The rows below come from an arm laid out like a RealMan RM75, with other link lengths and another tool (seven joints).
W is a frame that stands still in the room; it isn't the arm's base.
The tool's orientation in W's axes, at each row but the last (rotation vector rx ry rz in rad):
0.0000 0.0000 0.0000
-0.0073 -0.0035 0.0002
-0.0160 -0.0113 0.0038
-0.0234 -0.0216 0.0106
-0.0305 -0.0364 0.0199
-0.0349 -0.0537 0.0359
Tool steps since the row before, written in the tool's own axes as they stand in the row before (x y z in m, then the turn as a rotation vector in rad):
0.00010 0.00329 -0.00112 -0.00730 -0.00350 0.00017
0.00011 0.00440 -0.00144 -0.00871 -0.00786 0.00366
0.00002 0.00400 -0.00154 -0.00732 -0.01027 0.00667
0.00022 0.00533 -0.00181 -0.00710 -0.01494 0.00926
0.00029 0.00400 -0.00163 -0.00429 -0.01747 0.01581
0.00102 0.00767 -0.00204 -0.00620 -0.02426 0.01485
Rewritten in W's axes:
0.00010 0.00329 -0.00112 -0.00730 -0.00350 0.00017
0.00011 0.00439 -0.00147 -0.00872 -0.00783 0.00369
0.00002 0.00397 -0.00160 -0.00736 -0.01019 0.00675
0.00020 0.00529 -0.00193 -0.00714 -0.01480 0.00945
0.00027 0.00395 -0.00174 -0.00453 -0.01707 0.01618
0.00086 0.00763 -0.00226 -0.00615 -0.02395 0.01536

